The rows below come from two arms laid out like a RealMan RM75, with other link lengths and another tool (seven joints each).
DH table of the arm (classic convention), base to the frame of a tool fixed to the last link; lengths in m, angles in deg. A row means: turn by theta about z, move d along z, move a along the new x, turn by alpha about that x. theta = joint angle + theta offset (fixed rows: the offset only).
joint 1: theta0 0; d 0.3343; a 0; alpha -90
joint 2: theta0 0; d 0; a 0; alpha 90
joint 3: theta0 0; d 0.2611; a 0; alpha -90
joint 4: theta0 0; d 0; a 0; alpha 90
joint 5: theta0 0; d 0.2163; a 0; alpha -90
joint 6: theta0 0; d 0; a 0; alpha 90
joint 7: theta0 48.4; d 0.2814; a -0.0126; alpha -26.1
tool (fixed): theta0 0; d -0.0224; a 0; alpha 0
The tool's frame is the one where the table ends.
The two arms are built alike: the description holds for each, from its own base.
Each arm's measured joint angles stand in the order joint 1, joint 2, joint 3, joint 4, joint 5, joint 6, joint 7.
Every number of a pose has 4 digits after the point. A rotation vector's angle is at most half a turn.
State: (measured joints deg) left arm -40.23 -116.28 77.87 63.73 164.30 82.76 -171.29; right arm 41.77 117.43 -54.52 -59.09 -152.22 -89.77 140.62
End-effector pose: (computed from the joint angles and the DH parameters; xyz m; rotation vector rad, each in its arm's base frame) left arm -0.3218 0.4314 0.0421 2.8792 0.6654 -0.9279; right arm 0.2851 0.4225 0.0243 -1.9241 2.3047 0.4190
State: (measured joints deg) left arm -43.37 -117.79 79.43 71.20 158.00 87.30 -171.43; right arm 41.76 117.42 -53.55 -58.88 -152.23 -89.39 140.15
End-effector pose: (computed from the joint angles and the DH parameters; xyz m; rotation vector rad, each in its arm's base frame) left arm -0.2439 0.4378 0.0188 2.9192 0.4452 -0.7781; right arm 0.2860 0.4247 0.0259 -1.9193 2.3024 0.4405
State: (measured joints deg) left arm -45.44 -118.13 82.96 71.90 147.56 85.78 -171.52; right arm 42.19 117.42 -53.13 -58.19 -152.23 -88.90 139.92
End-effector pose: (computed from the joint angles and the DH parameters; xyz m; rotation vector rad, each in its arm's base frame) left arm -0.1861 0.4292 -0.0197 2.8994 0.2670 -0.5743; right arm 0.2849 0.4271 0.0249 -1.9212 2.3014 0.4495
